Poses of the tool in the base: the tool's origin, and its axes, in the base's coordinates. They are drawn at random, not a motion.
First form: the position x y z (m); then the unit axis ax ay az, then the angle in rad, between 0 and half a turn.
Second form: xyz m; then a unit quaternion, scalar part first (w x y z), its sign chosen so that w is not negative. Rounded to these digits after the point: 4 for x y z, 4 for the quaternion.
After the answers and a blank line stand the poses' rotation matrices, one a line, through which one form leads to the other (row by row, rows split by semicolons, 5 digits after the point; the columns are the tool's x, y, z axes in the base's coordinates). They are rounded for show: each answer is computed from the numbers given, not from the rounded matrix.
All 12 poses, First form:
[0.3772 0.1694 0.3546 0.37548 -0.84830 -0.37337 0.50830]
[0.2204 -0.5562 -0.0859 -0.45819 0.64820 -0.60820 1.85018]
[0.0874 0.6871 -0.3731 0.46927 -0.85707 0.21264 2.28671]
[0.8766 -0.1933 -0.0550 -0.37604 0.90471 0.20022 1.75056]
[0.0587 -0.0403 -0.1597 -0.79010 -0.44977 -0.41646 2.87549]
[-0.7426 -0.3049 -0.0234 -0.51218 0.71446 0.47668 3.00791]
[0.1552 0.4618 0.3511 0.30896 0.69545 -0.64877 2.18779]
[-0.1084 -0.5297 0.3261 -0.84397 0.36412 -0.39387 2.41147]
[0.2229 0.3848 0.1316 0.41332 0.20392 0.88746 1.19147]
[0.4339 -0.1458 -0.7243 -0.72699 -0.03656 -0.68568 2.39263]
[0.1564 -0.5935 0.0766 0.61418 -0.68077 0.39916 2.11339]
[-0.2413 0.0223 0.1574 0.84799 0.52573 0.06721 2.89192]
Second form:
[0.3772 0.1694 0.3546 0.9679 0.0944 -0.2133 -0.0939]
[0.2204 -0.5562 -0.0859 0.6018 -0.3659 0.5177 -0.4858]
[0.0874 0.6871 -0.3731 0.4145 0.4270 -0.7800 0.1935]
[0.8766 -0.1933 -0.0550 0.6408 -0.2887 0.6946 0.1537]
[0.0587 -0.0403 -0.1597 0.1327 -0.7831 -0.4458 -0.4128]
[-0.7426 -0.3049 -0.0234 0.0668 -0.5110 0.7129 0.4756]
[0.1552 0.4618 0.3511 0.4590 0.2745 0.6178 -0.5764]
[-0.1084 -0.5297 0.3261 0.3570 -0.7884 0.3401 -0.3679]
[0.2229 0.3848 0.1316 0.8277 0.2319 0.1144 0.4980]
[0.4339 -0.1458 -0.7243 0.3658 -0.6766 -0.0340 -0.6382]
[0.1564 -0.5935 0.0766 0.4918 0.5348 -0.5928 0.3476]
[-0.2413 0.0223 0.1574 0.1245 0.8414 0.5216 0.0667]

0.89140 0.14145 -0.43058; -0.22199 0.96455 -0.14270; 0.39514 0.22279 0.89120
-0.00793 0.20572 0.97858; -0.96351 0.26026 -0.06252; -0.26755 -0.94337 0.19615
-0.29156 -0.82660 -0.48138; -0.50573 0.56037 -0.65592; 0.81193 0.05220 -0.58142
-0.01211 -0.59803 0.80138; -0.20404 0.78605 0.58351; -0.97889 -0.15645 -0.13154
0.26175 0.80774 0.52824; 0.58871 -0.56733 0.57581; 0.76479 0.16026 -0.62403
-0.46876 -0.79213 -0.39088; -0.66506 0.02527 0.74636; -0.58134 0.60983 -0.53866
-0.42790 0.86833 0.25081; -0.18997 0.18489 -0.96422; -0.88364 -0.46024 0.08584
0.49791 -0.27358 0.82295; -0.79897 -0.51372 0.31262; 0.33724 -0.81317 -0.47437
0.47787 -0.77130 0.42040; 0.87745 0.39648 -0.26998; 0.04155 0.49790 0.86624
0.18319 0.51291 0.83867; -0.42082 -0.73008 0.53842; 0.88845 -0.45156 0.08210
0.05564 -0.97585 -0.21125; -0.29219 0.18640 -0.93802; 0.95474 0.11392 -0.27476
0.44689 0.86120 0.24212; 0.89441 -0.42478 -0.13995; -0.01768 0.27910 -0.96010

